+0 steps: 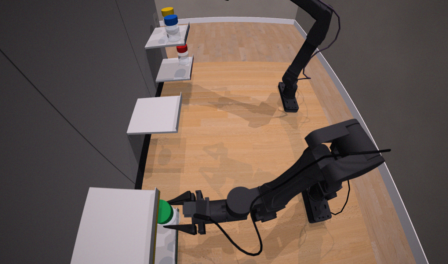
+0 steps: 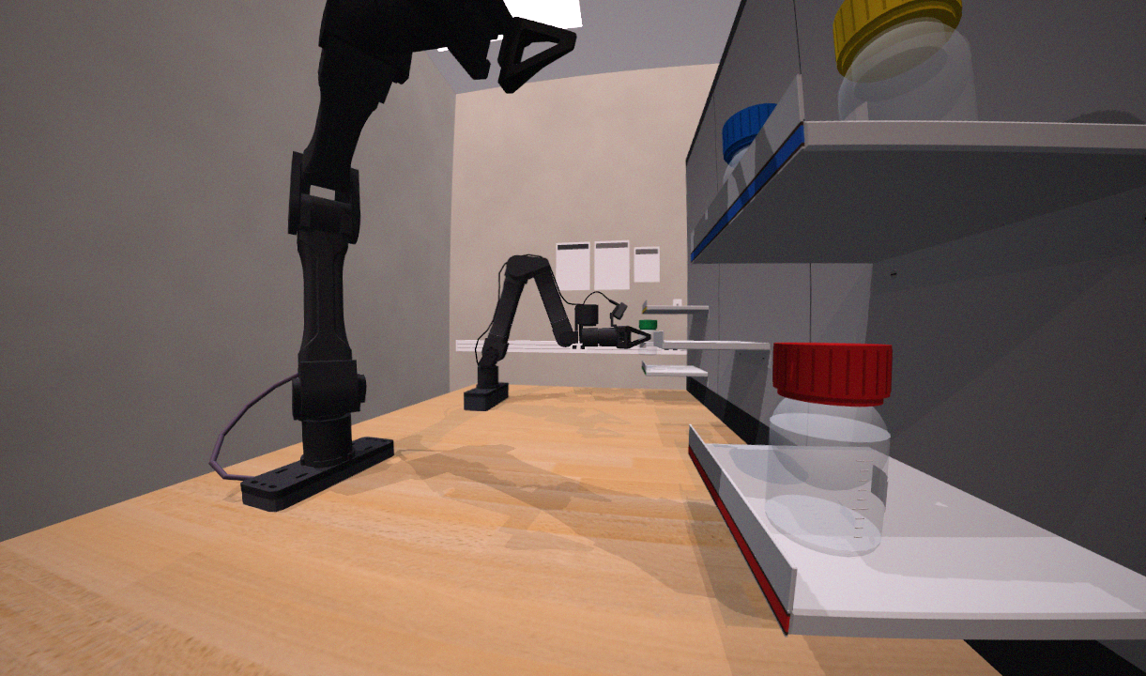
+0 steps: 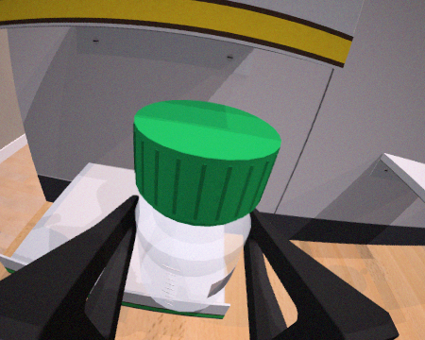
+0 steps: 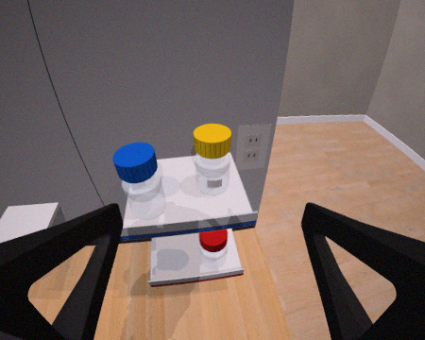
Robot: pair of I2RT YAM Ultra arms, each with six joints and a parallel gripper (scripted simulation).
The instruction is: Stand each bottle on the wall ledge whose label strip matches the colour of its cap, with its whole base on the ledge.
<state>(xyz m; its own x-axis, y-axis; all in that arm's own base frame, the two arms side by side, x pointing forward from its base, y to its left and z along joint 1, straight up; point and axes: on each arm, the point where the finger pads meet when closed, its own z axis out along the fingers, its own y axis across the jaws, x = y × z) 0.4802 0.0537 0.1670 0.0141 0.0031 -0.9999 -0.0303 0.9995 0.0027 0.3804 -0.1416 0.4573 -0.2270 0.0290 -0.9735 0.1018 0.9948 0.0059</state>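
Right now my right hand is 210 mm short of the yellow-capped bottle, 20 mm to the left of it and 130 mm above it. The rest, counted from my right hand: grey wall: 290 mm ahead, 440 mm to the left, 20 mm below; then blue-capped bottle: 170 mm ahead, 80 mm to the left, 130 mm below; then red-capped bottle: 170 mm ahead, 20 mm to the right, 320 mm below.
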